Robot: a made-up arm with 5 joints.
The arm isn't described. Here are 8 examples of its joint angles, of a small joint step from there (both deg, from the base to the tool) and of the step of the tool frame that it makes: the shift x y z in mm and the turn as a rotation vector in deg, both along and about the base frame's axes.
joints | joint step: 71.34 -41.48 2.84 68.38 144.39 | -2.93 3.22 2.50 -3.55 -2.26
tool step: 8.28 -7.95 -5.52 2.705 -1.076 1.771
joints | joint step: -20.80 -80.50 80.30 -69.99 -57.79 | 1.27 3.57 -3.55 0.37 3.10
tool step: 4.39 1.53 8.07 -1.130 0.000 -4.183
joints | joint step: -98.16 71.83 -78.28 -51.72 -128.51 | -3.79 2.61 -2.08 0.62 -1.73
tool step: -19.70 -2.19 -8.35 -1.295 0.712 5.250
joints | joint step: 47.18 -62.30 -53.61 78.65 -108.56 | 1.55 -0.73 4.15 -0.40 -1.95
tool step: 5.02 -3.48 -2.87 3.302 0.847 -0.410
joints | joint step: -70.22 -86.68 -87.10 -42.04 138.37 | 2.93 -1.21 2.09 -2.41 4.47
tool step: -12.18 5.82 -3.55 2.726 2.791 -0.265
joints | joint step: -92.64 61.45 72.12 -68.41 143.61 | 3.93 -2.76 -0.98 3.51 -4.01
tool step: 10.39 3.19 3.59 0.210 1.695 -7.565
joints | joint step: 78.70 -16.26 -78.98 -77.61 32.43 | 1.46 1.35 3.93 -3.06 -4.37
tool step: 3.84 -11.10 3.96 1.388 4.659 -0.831
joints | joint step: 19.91 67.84 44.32 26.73 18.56 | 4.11 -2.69 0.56 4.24 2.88
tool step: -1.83 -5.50 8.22 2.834 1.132 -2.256
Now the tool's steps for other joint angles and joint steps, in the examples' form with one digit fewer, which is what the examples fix.
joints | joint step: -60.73 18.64 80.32 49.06 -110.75 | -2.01 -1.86 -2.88 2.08 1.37
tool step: 1.3 4.4 -1.3 2.89 -0.25 2.76
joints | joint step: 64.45 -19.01 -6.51 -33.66 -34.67 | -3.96 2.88 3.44 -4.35 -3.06
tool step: 14.3 -7.1 -9.2 2.49 -0.52 6.56
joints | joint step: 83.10 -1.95 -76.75 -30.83 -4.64 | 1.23 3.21 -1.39 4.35 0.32
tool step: 1.0 -19.5 0.2 6.14 0.59 -1.54
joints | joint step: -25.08 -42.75 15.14 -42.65 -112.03 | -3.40 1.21 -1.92 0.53 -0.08
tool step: -0.2 3.6 2.4 0.11 -0.15 3.48
